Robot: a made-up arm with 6 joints. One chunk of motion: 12 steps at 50 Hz.
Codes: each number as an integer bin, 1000 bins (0 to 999) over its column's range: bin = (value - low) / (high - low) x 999, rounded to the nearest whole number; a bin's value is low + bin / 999 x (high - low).
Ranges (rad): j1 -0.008..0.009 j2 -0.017..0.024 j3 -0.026..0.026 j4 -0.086..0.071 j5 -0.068..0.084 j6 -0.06..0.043
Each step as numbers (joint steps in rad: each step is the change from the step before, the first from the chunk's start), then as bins.
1 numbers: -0.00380 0.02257 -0.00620 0.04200 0.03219 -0.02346
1 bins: 247 964 380 814 658 354
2 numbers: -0.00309 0.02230 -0.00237 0.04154 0.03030 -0.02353
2 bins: 289 958 454 812 646 354
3 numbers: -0.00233 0.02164 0.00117 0.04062 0.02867 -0.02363
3 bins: 333 941 522 806 635 353
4 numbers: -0.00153 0.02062 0.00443 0.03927 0.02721 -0.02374
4 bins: 380 917 585 797 626 352
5 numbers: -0.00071 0.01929 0.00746 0.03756 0.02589 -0.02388
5 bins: 428 884 643 786 617 350
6 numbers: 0.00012 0.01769 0.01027 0.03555 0.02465 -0.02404
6 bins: 477 845 697 773 609 349
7 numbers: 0.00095 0.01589 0.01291 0.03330 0.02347 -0.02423
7 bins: 526 801 748 759 601 347
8 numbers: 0.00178 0.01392 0.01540 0.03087 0.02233 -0.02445
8 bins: 575 753 795 744 594 345
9 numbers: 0.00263 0.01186 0.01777 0.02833 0.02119 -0.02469
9 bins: 625 703 841 727 586 342
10 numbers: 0.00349 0.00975 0.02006 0.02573 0.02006 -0.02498
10 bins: 675 652 885 711 579 340
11 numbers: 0.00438 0.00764 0.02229 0.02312 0.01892 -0.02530
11 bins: 728 600 928 694 571 337
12 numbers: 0.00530 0.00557 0.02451 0.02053 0.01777 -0.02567
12 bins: 782 550 970 678 564 333
